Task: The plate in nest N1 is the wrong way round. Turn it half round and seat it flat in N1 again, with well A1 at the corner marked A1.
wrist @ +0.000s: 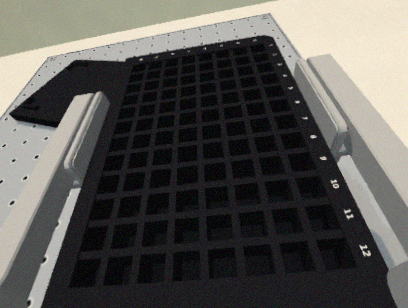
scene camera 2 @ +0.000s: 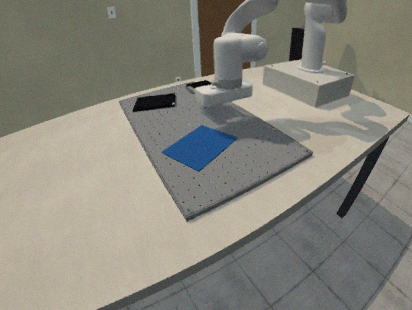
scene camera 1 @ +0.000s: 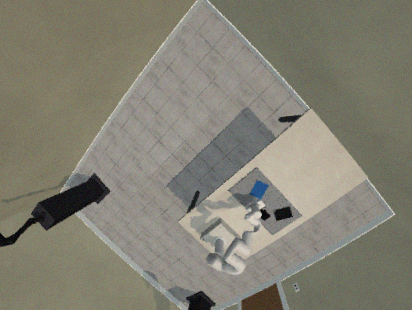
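The black well plate [scene camera 1: 265,215] [scene camera 2: 201,84] [wrist: 200,150] is between the two fingers of my gripper [wrist: 204,117], which is shut on its long sides. In the wrist view the number 12 is at the near right and the numbers fall towards the far right corner. The letters on the far edge are too small to read. The plate is held beside nest N1 [scene camera 1: 283,214] [scene camera 2: 155,102] [wrist: 70,92], apart from it in the scene views. The nest is black and lies on the board; its A1 mark cannot be read. The wrist view shows part of it, beyond the left finger.
A grey perforated board [scene camera 1: 281,200] [scene camera 2: 155,125] [wrist: 15,160] lies on the pale table [scene camera 1: 325,150] [scene camera 2: 75,200]. A flat blue rectangle [scene camera 1: 259,189] [scene camera 2: 200,147] lies on the board. The arm's grey base block [scene camera 2: 332,87] stands on the table beyond the board.
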